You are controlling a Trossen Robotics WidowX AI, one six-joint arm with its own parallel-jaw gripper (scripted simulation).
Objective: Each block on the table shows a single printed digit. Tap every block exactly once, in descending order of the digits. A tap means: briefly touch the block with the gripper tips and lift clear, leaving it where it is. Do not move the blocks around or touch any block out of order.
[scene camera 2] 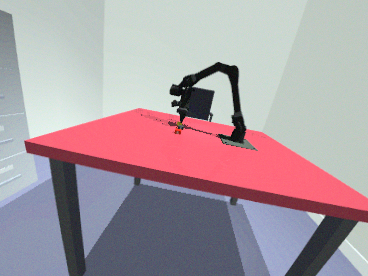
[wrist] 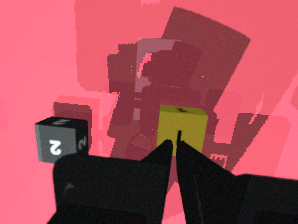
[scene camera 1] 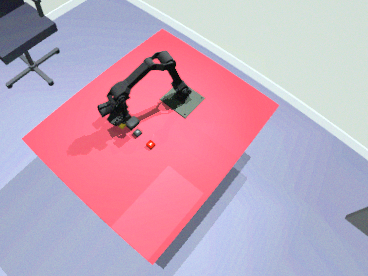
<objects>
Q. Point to a yellow block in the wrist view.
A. At 176,123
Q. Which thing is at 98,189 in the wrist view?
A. My gripper.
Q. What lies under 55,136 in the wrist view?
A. A grey block.
</objects>
